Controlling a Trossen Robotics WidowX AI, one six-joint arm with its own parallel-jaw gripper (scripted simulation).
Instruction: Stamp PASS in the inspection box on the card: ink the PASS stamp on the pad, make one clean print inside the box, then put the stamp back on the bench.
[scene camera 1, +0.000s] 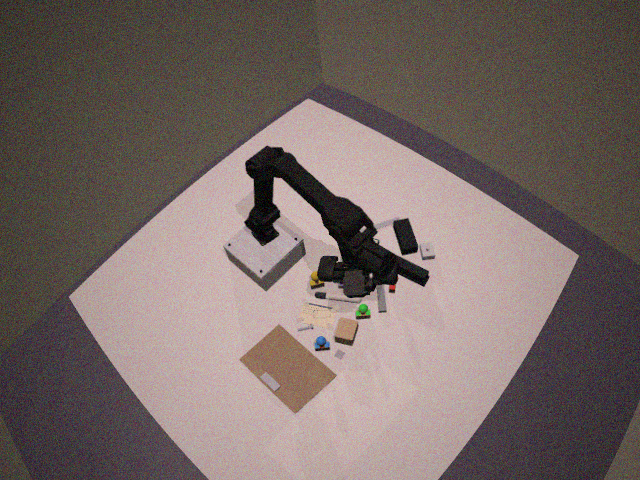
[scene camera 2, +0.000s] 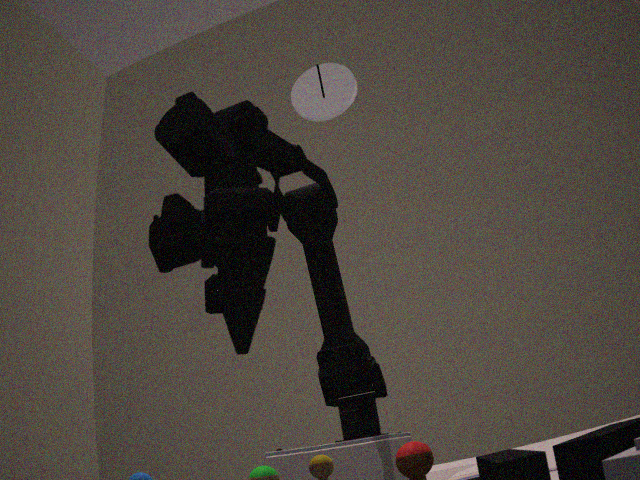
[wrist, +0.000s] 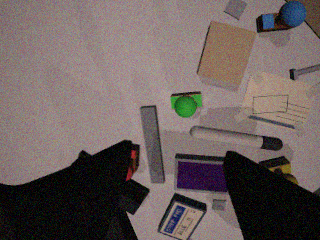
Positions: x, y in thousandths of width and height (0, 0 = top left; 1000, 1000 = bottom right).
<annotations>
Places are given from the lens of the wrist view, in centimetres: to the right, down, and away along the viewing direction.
my gripper (wrist: 558, 640): 1, 2, 10
wooden block (wrist: 708, 215): 7, -8, 19
pen (wrist: 848, 598): 15, 3, 24
The marked spots on the wooden block and the pen are 14 cm apart.
</annotations>
